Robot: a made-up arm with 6 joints. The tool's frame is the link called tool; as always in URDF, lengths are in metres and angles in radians.
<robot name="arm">
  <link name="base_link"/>
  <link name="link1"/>
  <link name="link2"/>
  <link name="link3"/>
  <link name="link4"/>
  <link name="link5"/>
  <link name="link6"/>
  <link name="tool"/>
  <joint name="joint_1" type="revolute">
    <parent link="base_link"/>
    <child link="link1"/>
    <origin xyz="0 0 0.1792"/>
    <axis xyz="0 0 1"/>
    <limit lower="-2.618" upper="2.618" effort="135" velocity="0.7"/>
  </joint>
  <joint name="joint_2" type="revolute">
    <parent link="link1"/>
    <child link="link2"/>
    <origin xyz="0 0 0" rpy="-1.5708 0 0"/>
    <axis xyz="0 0 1"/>
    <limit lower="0" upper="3.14" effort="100" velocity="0.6"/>
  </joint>
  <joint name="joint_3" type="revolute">
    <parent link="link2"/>
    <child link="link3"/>
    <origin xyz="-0.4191 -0.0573 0"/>
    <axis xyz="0 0 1"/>
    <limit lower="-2.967" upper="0" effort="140" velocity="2.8"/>
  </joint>
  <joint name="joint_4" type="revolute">
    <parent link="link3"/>
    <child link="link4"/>
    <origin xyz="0.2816 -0.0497 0" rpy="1.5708 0 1.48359"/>
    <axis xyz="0 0 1"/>
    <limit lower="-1.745" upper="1.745" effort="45" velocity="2.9"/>
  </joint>
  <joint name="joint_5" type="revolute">
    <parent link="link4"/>
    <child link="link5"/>
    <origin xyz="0 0 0" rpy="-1.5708 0 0"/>
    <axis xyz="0 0 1"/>
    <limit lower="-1.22" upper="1.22" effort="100" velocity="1.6"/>
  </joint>
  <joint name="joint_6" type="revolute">
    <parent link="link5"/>
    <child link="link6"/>
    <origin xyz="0.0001 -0.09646 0" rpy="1.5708 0 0"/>
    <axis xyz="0 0 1"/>
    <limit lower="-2.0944" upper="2.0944" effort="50" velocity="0.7"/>
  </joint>
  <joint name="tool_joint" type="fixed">
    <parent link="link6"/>
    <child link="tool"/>
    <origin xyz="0 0 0"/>
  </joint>
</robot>
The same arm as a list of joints. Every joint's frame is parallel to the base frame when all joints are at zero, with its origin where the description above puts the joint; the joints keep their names.
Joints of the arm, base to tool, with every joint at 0 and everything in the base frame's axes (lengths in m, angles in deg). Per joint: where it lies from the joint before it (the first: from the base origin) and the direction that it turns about. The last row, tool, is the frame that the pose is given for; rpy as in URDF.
joint_1: axis +z xyz 0 0 0.1792
joint_2: axis +y xyz 0 0 0
joint_3: axis +y xyz -0.4191 0 0.0573
joint_4: axis 0.9962 0 0.0871 xyz 0.2816 0 0.0497
joint_5: axis +y xyz 0 0 0
joint_6: axis 0.9962 0 0.0871 xyz 0.0961 0 0.0083
tool: xyz 0 0 0 rpy 0 85 0
Joint limits (deg, base to tool): -150..150 0..179.91 -170..0 -99.98..99.98 -69.9..69.9 -120..120

